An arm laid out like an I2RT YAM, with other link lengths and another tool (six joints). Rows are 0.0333 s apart.
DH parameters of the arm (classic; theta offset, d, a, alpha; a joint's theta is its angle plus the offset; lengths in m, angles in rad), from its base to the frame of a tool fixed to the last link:
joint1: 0 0.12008 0.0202 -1.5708
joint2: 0 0 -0.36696 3.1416
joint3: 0.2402 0 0.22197 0
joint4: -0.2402 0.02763 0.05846 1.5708
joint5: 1.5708 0.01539 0 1.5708
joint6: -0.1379 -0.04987 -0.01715 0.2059
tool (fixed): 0 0.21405 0 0
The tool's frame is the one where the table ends.
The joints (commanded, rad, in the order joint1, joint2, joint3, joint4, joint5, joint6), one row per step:
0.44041 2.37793 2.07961 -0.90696 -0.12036 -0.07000
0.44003 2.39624 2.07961 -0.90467 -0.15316 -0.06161
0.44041 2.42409 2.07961 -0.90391 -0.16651 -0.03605
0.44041 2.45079 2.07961 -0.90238 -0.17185 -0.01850
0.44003 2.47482 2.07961 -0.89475 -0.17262 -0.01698
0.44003 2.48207 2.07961 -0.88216 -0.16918 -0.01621
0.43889 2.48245 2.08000 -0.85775 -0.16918 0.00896
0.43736 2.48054 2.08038 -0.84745 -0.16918 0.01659
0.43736 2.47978 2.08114 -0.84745 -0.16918 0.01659
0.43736 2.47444 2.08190 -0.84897 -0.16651 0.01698
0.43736 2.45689 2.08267 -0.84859 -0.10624 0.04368
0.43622 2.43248 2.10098 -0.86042 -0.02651 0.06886
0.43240 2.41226 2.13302 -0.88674 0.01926 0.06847
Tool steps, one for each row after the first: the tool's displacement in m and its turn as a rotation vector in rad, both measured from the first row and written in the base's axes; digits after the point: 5 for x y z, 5 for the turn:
-0.00107 0.00449 -0.00902 0.02311 0.02986 0.00331
-0.00026 0.00628 -0.02462 0.02911 0.06673 -0.01608
0.00070 0.00687 -0.03992 0.02675 0.09635 -0.03144
0.00222 0.00739 -0.05341 0.02055 0.11179 -0.03354
0.00472 0.00795 -0.05682 0.02016 0.10574 -0.03520
0.01041 0.00873 -0.05480 0.03691 0.09060 -0.05907
0.01303 0.00856 -0.05260 0.04449 0.08141 -0.06725
0.01319 0.00864 -0.05191 0.04518 0.08005 -0.06719
0.01331 0.00822 -0.04873 0.04513 0.07491 -0.06830
0.01920 -0.00056 -0.04029 0.01084 0.03863 -0.11382
0.02769 -0.01245 -0.02306 -0.03208 -0.01850 -0.16731
0.03281 -0.02074 -0.00397 -0.05636 -0.06179 -0.18865

